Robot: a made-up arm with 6 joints. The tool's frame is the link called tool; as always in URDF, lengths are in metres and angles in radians. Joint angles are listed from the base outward. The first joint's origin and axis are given. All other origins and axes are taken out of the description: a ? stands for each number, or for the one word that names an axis. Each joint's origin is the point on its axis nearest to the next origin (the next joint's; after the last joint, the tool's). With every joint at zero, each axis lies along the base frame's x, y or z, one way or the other. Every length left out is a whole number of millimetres.
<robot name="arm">
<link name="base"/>
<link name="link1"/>
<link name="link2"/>
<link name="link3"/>
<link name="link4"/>
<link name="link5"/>
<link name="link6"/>
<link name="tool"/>
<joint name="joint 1" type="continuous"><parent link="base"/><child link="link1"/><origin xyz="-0.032 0 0.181"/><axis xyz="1 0 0"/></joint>
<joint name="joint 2" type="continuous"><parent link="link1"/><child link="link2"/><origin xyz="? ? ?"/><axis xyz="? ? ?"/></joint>
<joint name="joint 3" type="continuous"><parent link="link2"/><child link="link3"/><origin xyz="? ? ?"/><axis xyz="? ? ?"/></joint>
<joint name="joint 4" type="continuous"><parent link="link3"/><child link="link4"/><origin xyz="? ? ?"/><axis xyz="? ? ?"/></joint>
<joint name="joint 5" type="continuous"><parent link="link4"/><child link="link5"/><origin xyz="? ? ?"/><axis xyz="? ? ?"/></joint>
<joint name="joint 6" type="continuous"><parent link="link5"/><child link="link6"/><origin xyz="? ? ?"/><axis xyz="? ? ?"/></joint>
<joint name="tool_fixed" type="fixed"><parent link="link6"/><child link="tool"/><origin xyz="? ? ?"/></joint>
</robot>
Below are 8 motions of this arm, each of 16 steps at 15 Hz.
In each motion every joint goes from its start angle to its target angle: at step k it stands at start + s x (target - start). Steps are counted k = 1, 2, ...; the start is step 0. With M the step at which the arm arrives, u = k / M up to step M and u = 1 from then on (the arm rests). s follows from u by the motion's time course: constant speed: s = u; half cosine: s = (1 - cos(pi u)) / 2; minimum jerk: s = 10 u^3 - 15 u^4 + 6 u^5.
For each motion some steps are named. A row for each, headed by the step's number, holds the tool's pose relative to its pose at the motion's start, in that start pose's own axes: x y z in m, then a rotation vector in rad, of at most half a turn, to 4 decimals.
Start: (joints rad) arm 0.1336 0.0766 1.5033 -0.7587 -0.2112 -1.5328
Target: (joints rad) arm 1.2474 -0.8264 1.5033 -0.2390 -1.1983 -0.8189
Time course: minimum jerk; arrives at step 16
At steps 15, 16:
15: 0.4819 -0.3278 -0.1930 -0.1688 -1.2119 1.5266
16: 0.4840 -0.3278 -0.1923 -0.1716 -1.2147 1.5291

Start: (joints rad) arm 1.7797 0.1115 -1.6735 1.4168 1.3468 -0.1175
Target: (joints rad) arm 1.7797 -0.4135 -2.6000 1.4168 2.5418 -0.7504
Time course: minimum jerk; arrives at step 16
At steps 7, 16:
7: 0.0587 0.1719 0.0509 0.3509 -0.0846 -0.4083
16: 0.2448 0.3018 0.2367 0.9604 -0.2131 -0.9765

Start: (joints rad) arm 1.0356 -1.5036 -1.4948 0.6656 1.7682 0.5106
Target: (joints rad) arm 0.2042 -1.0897 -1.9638 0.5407 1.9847 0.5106
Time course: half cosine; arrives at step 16
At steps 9, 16:
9: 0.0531 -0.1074 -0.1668 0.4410 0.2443 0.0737
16: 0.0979 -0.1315 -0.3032 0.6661 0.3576 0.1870

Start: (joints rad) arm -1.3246 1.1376 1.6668 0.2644 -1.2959 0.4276
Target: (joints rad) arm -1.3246 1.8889 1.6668 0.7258 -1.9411 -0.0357
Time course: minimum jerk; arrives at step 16
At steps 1, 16:
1: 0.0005 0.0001 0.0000 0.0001 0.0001 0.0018
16: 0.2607 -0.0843 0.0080 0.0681 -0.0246 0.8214

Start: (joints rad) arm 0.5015 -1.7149 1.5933 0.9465 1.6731 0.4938
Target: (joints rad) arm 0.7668 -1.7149 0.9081 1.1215 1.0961 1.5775
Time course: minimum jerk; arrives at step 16
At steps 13, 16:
13: 0.1380 0.1144 -0.0168 0.3555 0.5556 -0.2282
16: 0.1448 0.1222 -0.0181 0.3681 0.5869 -0.2343

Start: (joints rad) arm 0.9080 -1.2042 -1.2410 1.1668 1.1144 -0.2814
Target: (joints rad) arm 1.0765 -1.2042 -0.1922 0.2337 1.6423 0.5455
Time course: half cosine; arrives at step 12
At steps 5, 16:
5: 0.0526 0.0135 -0.0248 -0.3797 0.0181 -0.8086
16: 0.1441 -0.1292 -0.0537 -0.9118 -0.7703 -1.9434

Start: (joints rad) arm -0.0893 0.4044 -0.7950 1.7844 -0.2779 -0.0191
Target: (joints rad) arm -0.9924 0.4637 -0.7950 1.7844 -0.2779 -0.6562
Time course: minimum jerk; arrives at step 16
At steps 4, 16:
4: -0.0019 -0.0159 0.0183 0.0634 0.0620 0.0962
16: 0.0576 -0.2017 0.1085 0.7866 0.3948 0.9021

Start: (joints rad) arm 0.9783 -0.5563 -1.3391 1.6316 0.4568 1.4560
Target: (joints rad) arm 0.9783 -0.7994 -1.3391 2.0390 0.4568 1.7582
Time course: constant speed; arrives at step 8
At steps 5, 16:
5: 0.0133 0.0756 0.0094 -0.0086 0.0338 -0.0821
16: 0.0249 0.1204 0.0143 -0.0126 0.0543 -0.1314

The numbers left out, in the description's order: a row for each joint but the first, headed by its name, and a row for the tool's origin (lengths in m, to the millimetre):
joint 2: xyz 0 -0.305 -0.002, axis 0 -1 0
joint 3: xyz -0.374 0 0.035, axis -1 0 0
joint 4: xyz 0 0.081 -0.069, axis 0 0 1
joint 5: xyz 0.071 -0.056 0, axis 0 0 -1
joint 6: xyz -0.107 -0.115 0, axis 0 0 -1
tool: xyz -0.056 0.084 0

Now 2 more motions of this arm.
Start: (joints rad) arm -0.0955 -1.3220 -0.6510 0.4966 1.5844 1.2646
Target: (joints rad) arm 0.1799 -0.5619 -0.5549 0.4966 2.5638 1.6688
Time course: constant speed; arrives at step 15
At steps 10, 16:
10: 0.0505 0.1412 -0.1192 0.0770 0.3096 -0.4891
16: 0.0384 0.2101 -0.1829 -0.0269 0.5007 -0.7398

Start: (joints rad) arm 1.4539 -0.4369 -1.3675 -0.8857 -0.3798 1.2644
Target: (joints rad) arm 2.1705 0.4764 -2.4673 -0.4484 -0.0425 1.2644
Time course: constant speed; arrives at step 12
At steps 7, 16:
7: 0.2195 0.1428 -0.0760 -0.3138 1.0069 0.5864
16: 0.3077 0.2521 -0.2011 -0.5824 1.7073 1.0025

